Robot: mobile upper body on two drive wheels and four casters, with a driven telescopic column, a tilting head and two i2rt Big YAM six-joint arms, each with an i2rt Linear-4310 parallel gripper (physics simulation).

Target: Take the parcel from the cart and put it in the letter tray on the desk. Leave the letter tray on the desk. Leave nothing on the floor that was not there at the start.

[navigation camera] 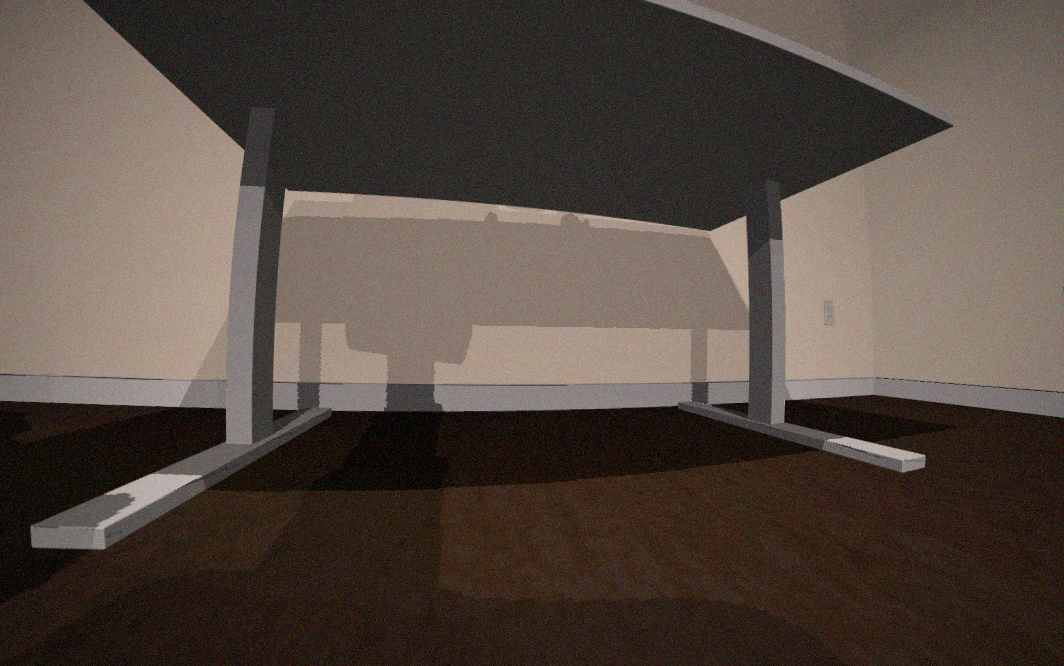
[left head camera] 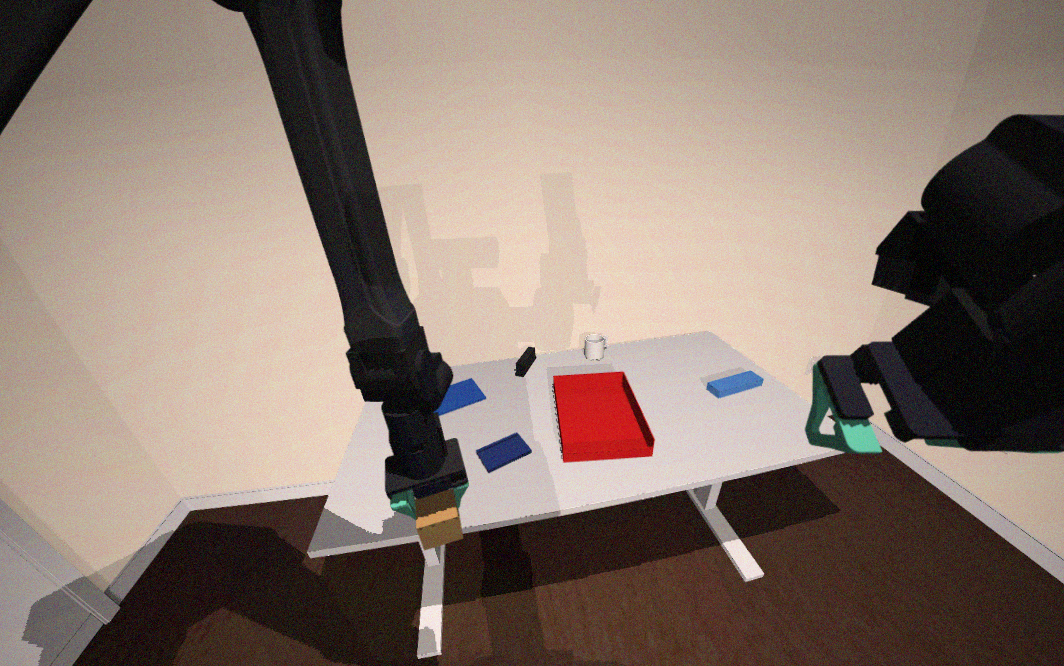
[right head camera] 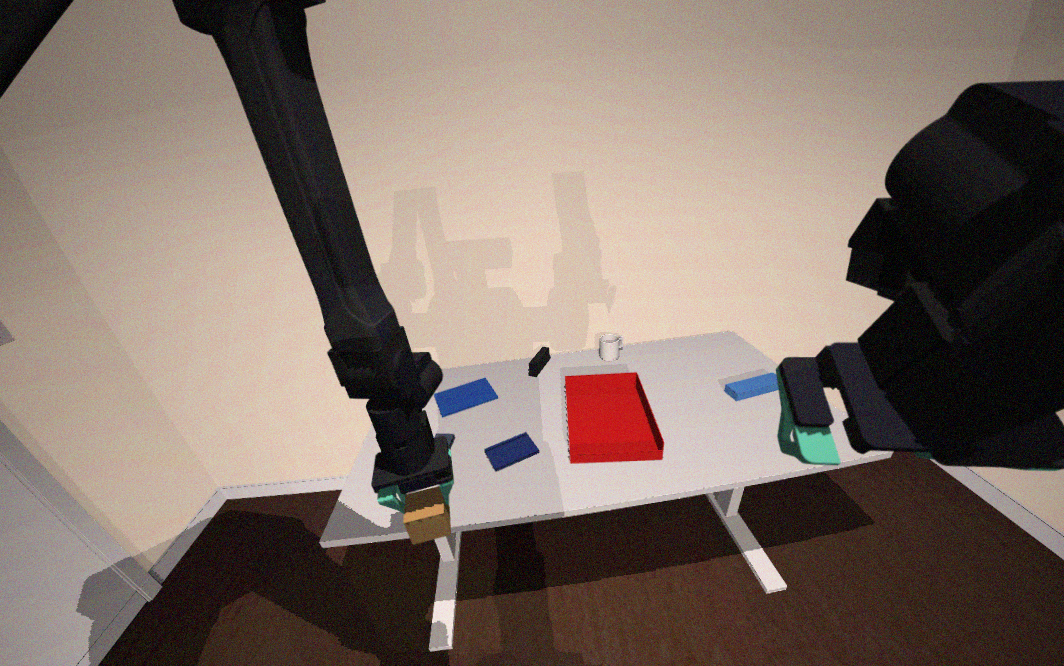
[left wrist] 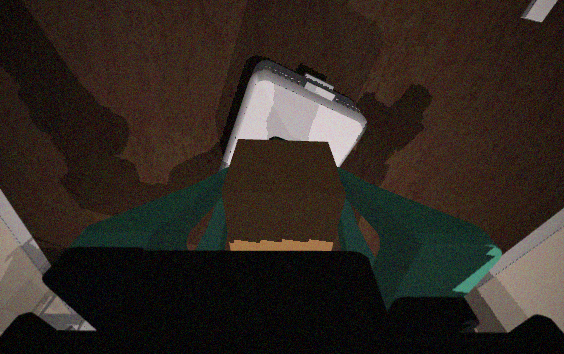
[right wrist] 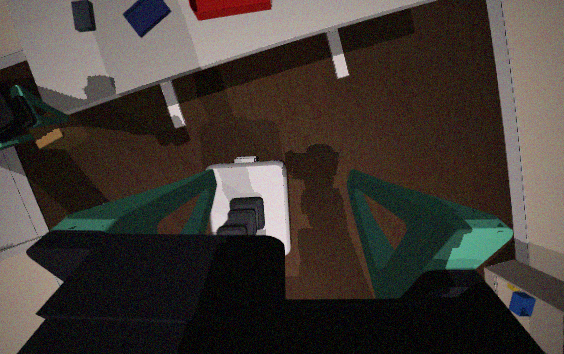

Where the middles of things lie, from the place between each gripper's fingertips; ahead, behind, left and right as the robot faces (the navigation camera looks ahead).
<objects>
Now: the brown parcel [left head camera: 438, 522] 440 mm to the left of my right hand, 240 mm below it and 90 mm ahead of it. From my right hand the other things lie so: red letter tray [right head camera: 610, 419] (680 mm ahead, 530 mm below, 140 mm to the left).
Right now my left hand is 10 mm to the left of the brown parcel and 10 mm past it. The rest, counted from my left hand: red letter tray 570 mm ahead, 300 mm to the right, 290 mm below.
</objects>
